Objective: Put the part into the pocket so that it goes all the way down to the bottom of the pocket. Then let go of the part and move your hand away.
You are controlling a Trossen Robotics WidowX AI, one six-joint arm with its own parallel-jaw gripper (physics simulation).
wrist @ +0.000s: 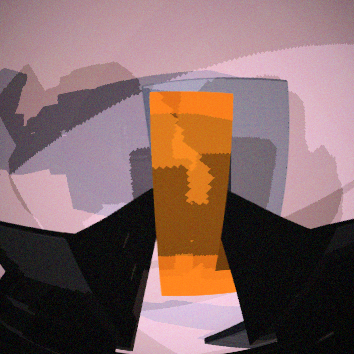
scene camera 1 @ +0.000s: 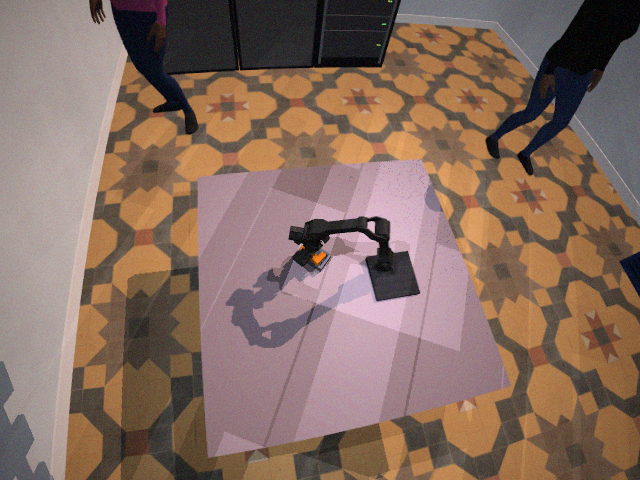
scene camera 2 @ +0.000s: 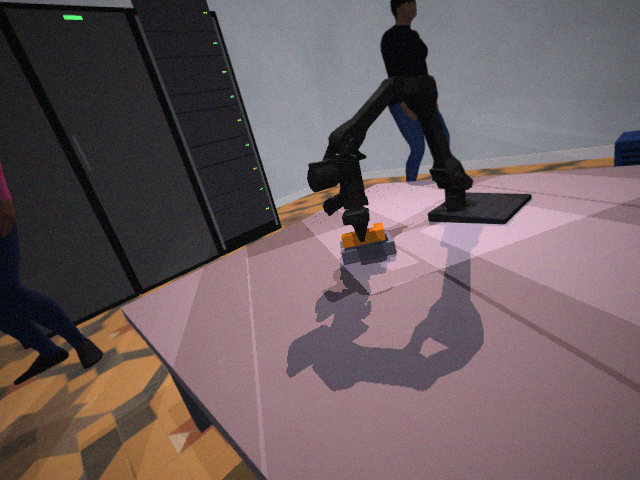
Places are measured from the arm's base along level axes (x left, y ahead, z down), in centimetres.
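Pixels of known places: gripper, fingertip midpoint: [wrist: 186,195] [scene camera 1: 309,255] [scene camera 2: 362,239]; arm's base, link origin: [scene camera 1: 382,265] [scene camera 2: 455,207].
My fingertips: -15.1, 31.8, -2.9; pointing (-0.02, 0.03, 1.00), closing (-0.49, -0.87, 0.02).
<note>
For each thing: its top centre in the pictures, then the offset to it from my fingertips, as dx, dy, dz. Level surfaces: height alone.
- orange part, top centre: [wrist: 222,226] [scene camera 2: 362,229] [scene camera 1: 312,251] -0.4, -1.5, -2.3
- grey block, top centre: [wrist: 226,191] [scene camera 2: 365,241] [scene camera 1: 313,253] -0.8, -2.6, +1.6
- pink table, surface height: dz +5.3
The orange part [scene camera 1: 320,257] [scene camera 2: 376,235] [wrist: 192,130] is long and has raised ends. My gripper [scene camera 1: 311,252] [scene camera 2: 362,238] [wrist: 186,195] is shut on its middle, one black finger on each side. The part is at the top of the grey block [scene camera 1: 323,266] [scene camera 2: 369,253] [wrist: 260,110] that has the pocket, and much of it stands above the block. In the wrist view the part lies over the block's left side, with a wide stretch of block top to its right. The part and fingers hide the pocket, so its depth in the pocket cannot be told.
The block stands on a pink table [scene camera 1: 361,372] [scene camera 2: 439,428]. The arm's dark base plate [scene camera 1: 395,281] [scene camera 2: 491,207] is right of the block in both scene views. Shadows of the arm cross the table. Two people and dark cabinets [scene camera 1: 276,33] [scene camera 2: 87,129] are beyond the table.
</note>
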